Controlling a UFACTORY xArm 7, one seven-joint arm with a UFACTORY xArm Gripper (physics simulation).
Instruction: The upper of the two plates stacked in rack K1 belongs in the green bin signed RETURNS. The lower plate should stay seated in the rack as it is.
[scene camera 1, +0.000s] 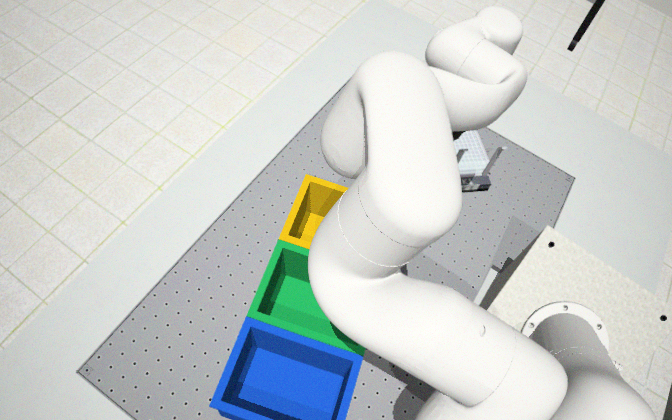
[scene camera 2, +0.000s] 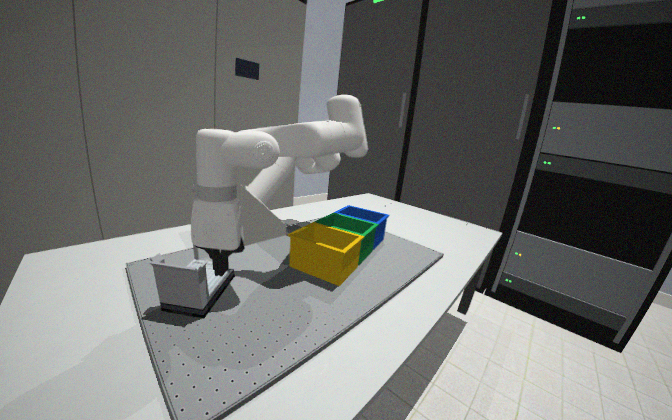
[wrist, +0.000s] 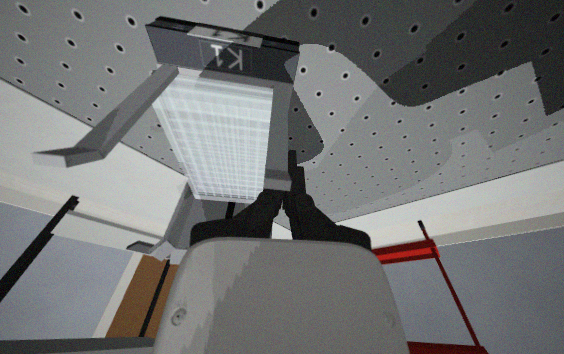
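My gripper (scene camera 2: 221, 273). Wrist view, same gripper (wrist: 283, 161). Gridded plate (scene camera 1: 475, 158). Gridded plate (wrist: 182, 79).
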